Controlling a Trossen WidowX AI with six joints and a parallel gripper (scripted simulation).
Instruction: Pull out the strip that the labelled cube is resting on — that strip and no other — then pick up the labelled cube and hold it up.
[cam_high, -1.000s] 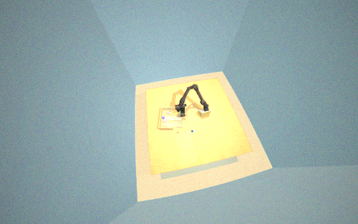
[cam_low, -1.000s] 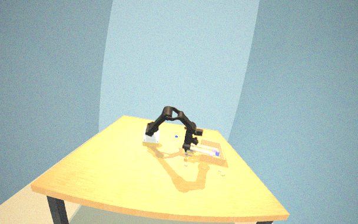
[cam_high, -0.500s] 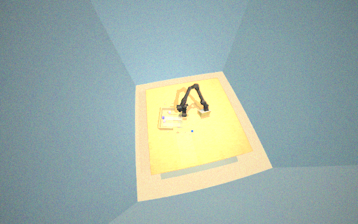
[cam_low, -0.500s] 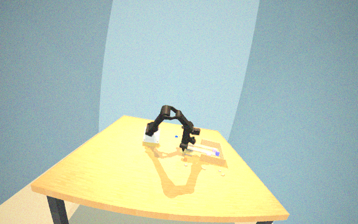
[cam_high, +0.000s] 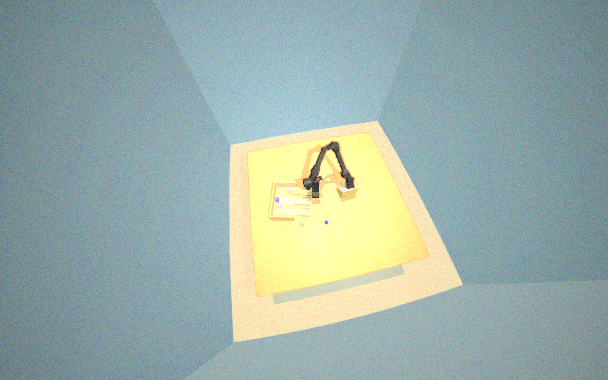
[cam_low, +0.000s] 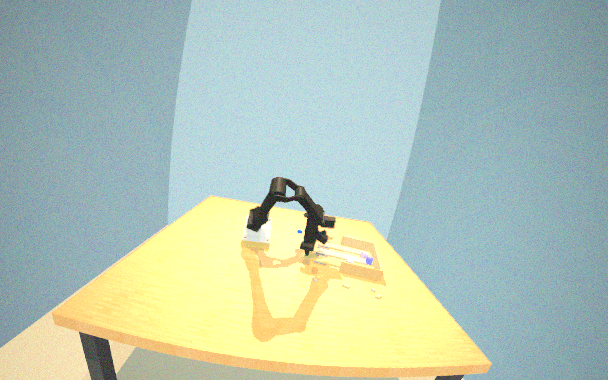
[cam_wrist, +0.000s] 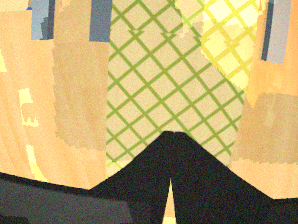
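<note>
Now: gripper tip 100 mm short of the green cross-hatched strip and 10 mm to the left of it. From my gripper tip the other things lie so: blue dot: 280 mm to the left, 60 mm behind.
</note>
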